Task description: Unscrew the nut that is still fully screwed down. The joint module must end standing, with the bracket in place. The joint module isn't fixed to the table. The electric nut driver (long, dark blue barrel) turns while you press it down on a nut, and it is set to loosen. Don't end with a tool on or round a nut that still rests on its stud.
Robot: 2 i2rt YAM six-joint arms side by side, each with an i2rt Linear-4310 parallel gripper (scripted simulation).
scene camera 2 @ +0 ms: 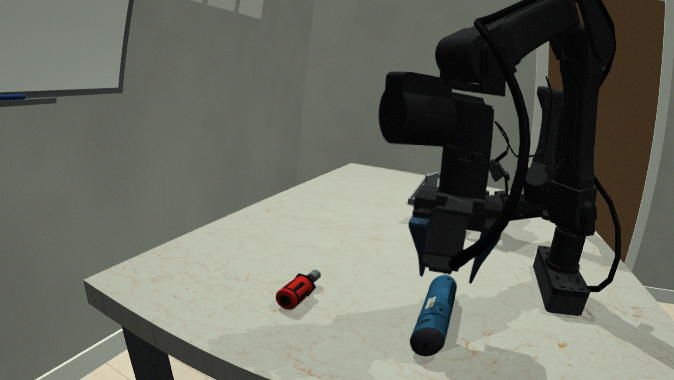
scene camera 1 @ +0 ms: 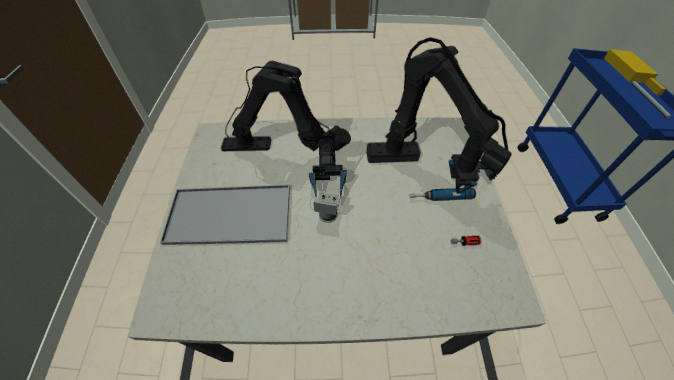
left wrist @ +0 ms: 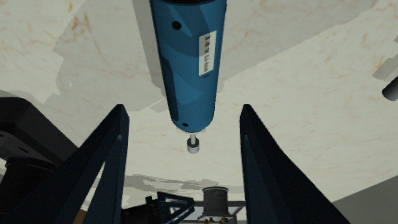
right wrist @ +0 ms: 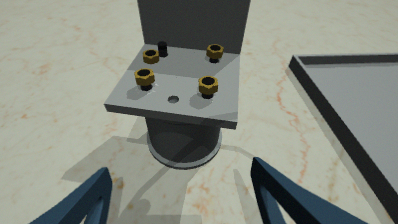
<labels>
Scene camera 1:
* my left gripper: 455,185
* shallow grey tray: 244,214
</labels>
